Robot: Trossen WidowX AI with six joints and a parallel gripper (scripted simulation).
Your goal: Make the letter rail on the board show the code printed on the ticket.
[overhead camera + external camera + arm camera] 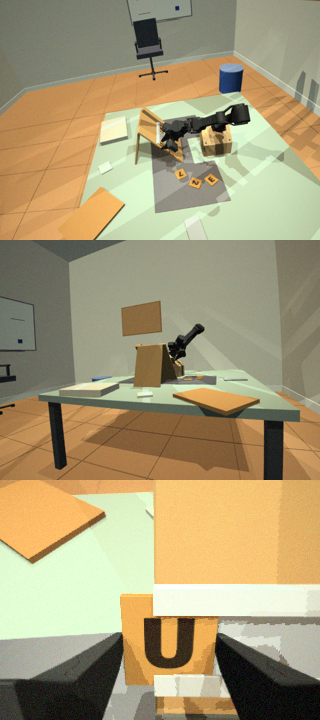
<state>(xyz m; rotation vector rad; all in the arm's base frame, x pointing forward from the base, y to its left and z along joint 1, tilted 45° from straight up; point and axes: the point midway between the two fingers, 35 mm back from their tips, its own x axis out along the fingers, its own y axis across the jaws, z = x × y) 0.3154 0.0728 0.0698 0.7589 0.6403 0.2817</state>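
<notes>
My gripper tip is 9 cm above the white ticket, 8 cm to the left of it and 6 cm past it. From my gripper tip the other things lie so: orange panel: 39 cm ahead, 33 cm to the left, 15 cm below; grey mat: 16 cm below, 14 cm behind, 8 cm to the right; grey slab: 43 cm to the left, 16 cm below, 13 cm behind.
</notes>
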